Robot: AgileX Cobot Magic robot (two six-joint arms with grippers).
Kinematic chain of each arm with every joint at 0, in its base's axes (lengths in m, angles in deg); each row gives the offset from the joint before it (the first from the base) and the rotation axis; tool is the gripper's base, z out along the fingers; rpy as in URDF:
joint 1: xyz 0 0 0.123 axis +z
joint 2: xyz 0 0 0 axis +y
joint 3: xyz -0.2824 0 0.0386 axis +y
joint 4: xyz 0.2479 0 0.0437 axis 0.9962 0 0.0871
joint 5: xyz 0 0 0 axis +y
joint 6: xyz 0.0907 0 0.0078 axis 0.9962 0 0.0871
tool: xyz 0 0 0 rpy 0 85 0
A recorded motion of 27 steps. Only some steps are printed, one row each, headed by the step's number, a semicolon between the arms.
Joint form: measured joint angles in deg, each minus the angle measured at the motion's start. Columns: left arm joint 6, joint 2, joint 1, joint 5, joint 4, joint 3; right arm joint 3, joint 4, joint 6, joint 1, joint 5, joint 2.
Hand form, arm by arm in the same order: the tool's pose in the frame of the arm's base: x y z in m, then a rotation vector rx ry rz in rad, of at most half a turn. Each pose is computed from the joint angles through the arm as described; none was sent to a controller.
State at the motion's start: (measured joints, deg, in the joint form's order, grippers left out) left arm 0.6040 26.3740 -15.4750 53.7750 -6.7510 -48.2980; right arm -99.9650 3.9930 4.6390 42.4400 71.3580 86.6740
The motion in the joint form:
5: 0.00 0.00 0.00 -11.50 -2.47 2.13; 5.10 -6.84 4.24 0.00 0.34 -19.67
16: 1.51 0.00 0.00 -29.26 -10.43 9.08; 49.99 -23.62 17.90 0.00 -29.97 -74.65
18: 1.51 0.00 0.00 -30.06 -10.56 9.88; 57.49 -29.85 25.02 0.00 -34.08 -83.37
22: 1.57 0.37 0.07 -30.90 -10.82 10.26; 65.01 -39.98 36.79 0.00 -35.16 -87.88
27: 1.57 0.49 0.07 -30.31 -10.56 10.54; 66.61 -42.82 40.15 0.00 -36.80 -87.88
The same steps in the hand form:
5: 0.0639 -0.0279 0.3813 0.2263 1.8698 -0.3618; 0.1466 0.1282 0.4954 -0.6510 2.1865 0.4167
16: 0.0799 -0.0337 0.3716 0.1217 1.6881 -0.4846; 0.0056 -0.0223 0.4114 -0.2844 1.5121 0.5278
18: 0.0813 -0.0338 0.3684 0.1164 1.6888 -0.4849; -0.0048 -0.0371 0.3830 -0.1956 1.4155 0.5498
22: 0.0836 -0.0342 0.3670 0.1095 1.6877 -0.4859; 0.0030 -0.0401 0.3527 -0.0875 1.4165 0.5293
27: 0.0843 -0.0345 0.3643 0.1145 1.7047 -0.4810; 0.0069 -0.0377 0.3489 -0.0723 1.4045 0.5313

